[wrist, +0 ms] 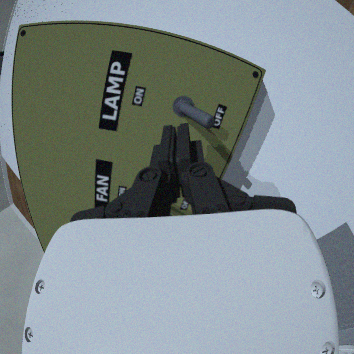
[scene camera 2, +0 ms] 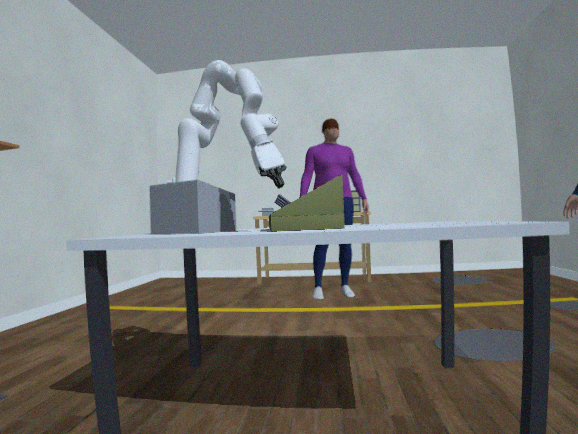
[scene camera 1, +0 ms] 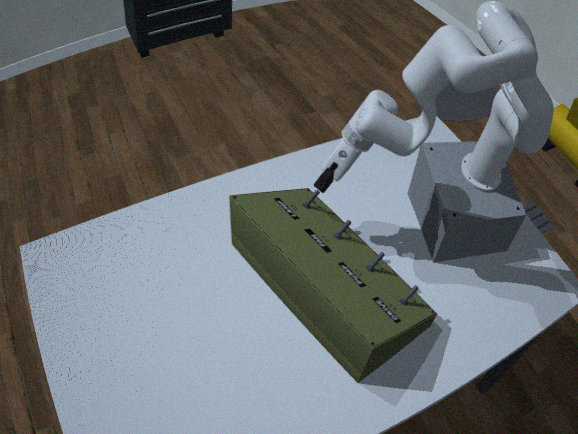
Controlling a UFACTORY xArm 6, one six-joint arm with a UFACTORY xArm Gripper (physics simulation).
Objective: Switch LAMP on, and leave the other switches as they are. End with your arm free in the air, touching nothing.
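Frame: origin at the arm's base, x down, y back, z left, level; metres.
Seen in the pictures: gripper, fingertip midpoint: [wrist: 178, 142] [scene camera 2: 281, 186] [scene camera 1: 319, 188]; arm's base, origin of the base link: [scene camera 2: 185, 189] [scene camera 1: 481, 172].
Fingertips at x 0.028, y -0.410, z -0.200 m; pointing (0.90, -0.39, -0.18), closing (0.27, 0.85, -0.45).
Note:
Pixels of each thing's top centre, then the offset from my fingertips to it.
- LAMP lever, middle of its top: [wrist: 189, 115] [scene camera 1: 313, 193] dx +0.027, dy -0.006, dz -0.015 m
- FAN lever, middle of its top: [scene camera 1: 344, 223] dx +0.027, dy +0.002, dz +0.105 m
- PUMP lever, middle of its top: [scene camera 1: 378, 255] dx +0.027, dy +0.010, dz +0.225 m
- DRIVE lever, middle of its top: [scene camera 1: 412, 289] dx +0.027, dy +0.018, dz +0.345 m
The olive sloped switch box [scene camera 1: 345, 295] [scene camera 2: 315, 212] [wrist: 60, 100] stands on the table. The LAMP lever [scene camera 1: 311, 199] [wrist: 197, 112] leans toward its OFF label [wrist: 218, 116], away from the ON label [wrist: 139, 96]. The FAN lever [scene camera 1: 343, 230], PUMP lever [scene camera 1: 375, 262] and DRIVE lever [scene camera 1: 409, 295] lean the same way as the LAMP lever. My gripper [scene camera 1: 320, 189] [scene camera 2: 280, 185] [wrist: 178, 142] is shut and empty. Its fingertips are close to the LAMP lever's tip; scene camera 2 shows a small gap above the levers [scene camera 2: 282, 201]. Contact is not visible.
The arm's grey base block [scene camera 1: 472, 240] [scene camera 2: 172, 210] stands on the white table [scene camera 1: 125, 325] [scene camera 2: 450, 231], on the lever side of the box. A person in purple [scene camera 2: 331, 160] stands behind the table, near a wooden bench [scene camera 2: 290, 266].

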